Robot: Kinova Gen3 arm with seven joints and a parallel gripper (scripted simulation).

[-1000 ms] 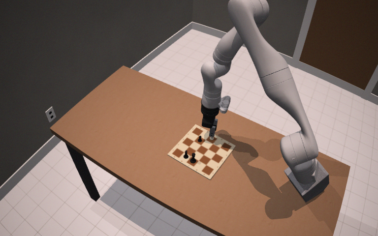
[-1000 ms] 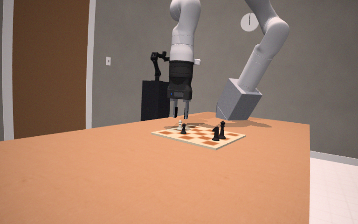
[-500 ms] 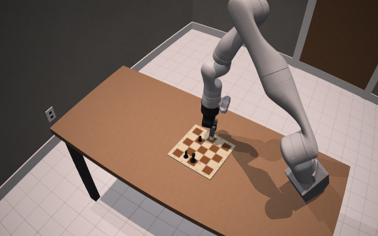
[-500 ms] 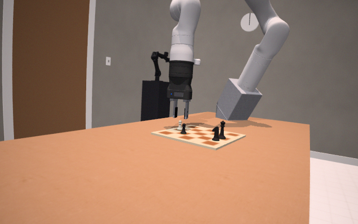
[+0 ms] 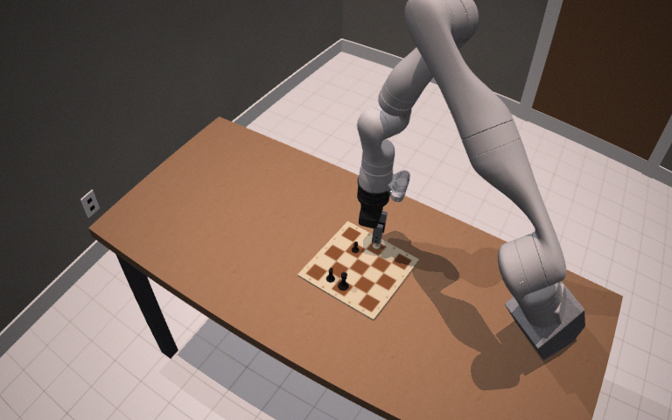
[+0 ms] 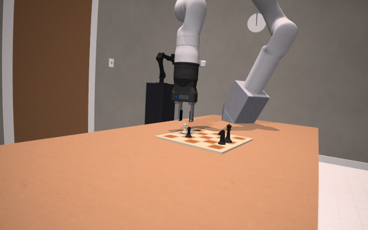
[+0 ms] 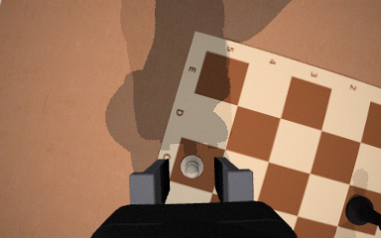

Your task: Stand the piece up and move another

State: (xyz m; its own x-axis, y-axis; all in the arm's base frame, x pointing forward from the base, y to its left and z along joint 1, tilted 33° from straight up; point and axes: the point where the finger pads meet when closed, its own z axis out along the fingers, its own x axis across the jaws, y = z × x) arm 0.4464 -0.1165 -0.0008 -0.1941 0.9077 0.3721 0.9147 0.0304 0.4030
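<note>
Now: the white pawn 4 cm below my hand. Also, from my hand: chessboard 8 cm to the left, 6 cm below, 1 cm ahead; black pawn 4 cm to the left, 4 cm below, 4 cm ahead.
</note>
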